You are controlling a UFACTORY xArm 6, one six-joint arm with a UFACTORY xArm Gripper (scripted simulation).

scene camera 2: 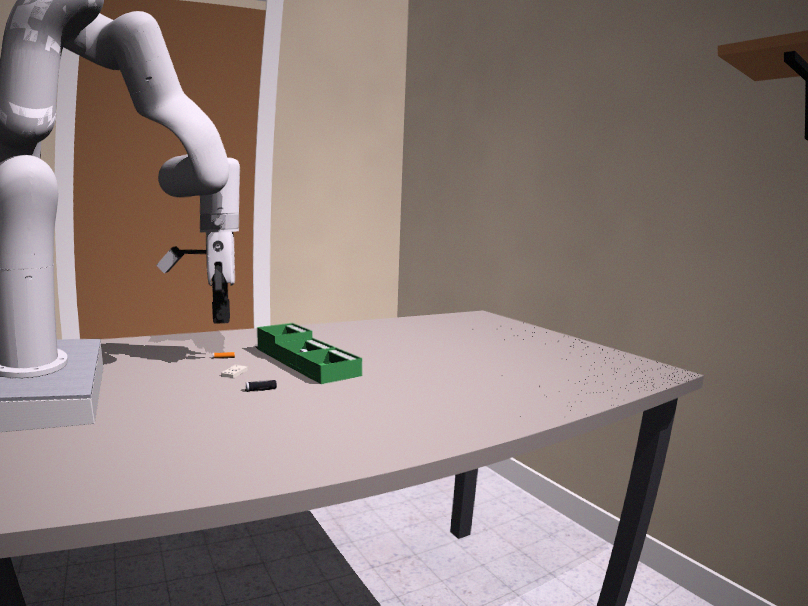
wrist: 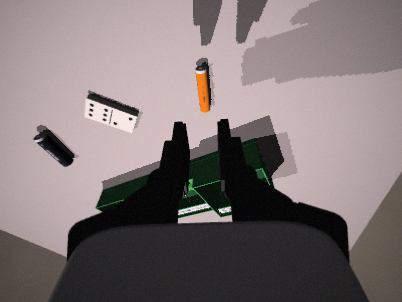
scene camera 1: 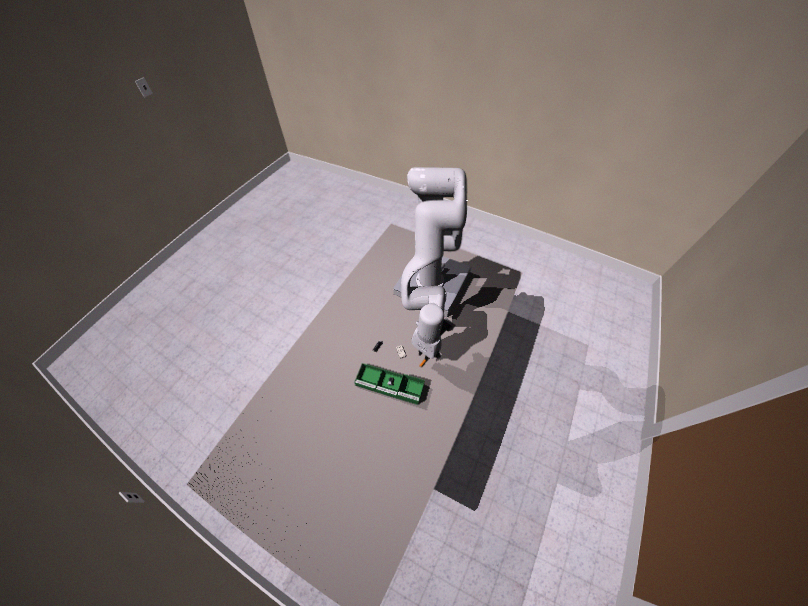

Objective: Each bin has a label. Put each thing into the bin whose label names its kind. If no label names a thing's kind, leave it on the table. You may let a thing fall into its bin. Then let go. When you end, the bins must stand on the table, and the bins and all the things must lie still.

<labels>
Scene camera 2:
my gripper: 221,321
green three-bin tray: 285,348
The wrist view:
my gripper: 202,136
white domino: 96,109
green three-bin tray: 204,194
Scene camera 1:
green three-bin tray: 410,388
</labels>
